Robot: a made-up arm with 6 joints. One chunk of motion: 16 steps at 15 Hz.
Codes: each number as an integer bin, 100 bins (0 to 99) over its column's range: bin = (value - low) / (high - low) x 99, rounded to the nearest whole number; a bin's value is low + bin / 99 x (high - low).
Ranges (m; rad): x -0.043..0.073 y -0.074..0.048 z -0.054..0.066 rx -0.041..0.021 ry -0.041..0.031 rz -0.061..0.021
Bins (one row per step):
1: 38 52 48 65 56 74
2: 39 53 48 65 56 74
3: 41 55 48 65 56 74
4: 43 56 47 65 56 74
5: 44 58 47 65 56 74
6: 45 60 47 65 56 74
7: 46 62 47 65 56 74
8: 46 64 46 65 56 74
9: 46 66 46 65 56 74
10: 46 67 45 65 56 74
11: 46 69 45 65 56 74
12: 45 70 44 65 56 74
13: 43 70 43 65 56 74
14: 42 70 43 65 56 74
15: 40 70 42 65 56 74
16: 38 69 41 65 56 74
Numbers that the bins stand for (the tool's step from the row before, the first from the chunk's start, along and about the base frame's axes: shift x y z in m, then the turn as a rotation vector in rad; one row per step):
1: 0.00153 -0.00992 0.00418 -0.00029 -0.00027 0.00029
2: 0.00270 -0.00869 0.00418 -0.00029 -0.00027 0.00029
3: 0.00504 -0.00622 0.00418 -0.00029 -0.00027 0.00029
4: 0.00738 -0.00499 0.00297 -0.00029 -0.00027 0.00029
5: 0.00856 -0.00253 0.00297 -0.00029 -0.00027 0.00029
6: 0.00973 -0.00006 0.00297 -0.00029 -0.00027 0.00029
7: 0.01090 0.00240 0.00297 -0.00029 -0.00027 0.00029
8: 0.01090 0.00487 0.00176 -0.00029 -0.00027 0.00029
9: 0.01090 0.00733 0.00176 -0.00029 -0.00027 0.00029
10: 0.01090 0.00857 0.00055 -0.00029 -0.00027 0.00029
11: 0.01090 0.01103 0.00055 -0.00029 -0.00027 0.00029
12: 0.00973 0.01226 -0.00067 -0.00029 -0.00027 0.00029
13: 0.00738 0.01226 -0.00188 -0.00029 -0.00027 0.00029
14: 0.00621 0.01226 -0.00188 -0.00029 -0.00027 0.00029
15: 0.00387 0.01226 -0.00309 -0.00029 -0.00027 0.00029
16: 0.00153 0.01103 -0.00430 -0.00029 -0.00027 0.00029

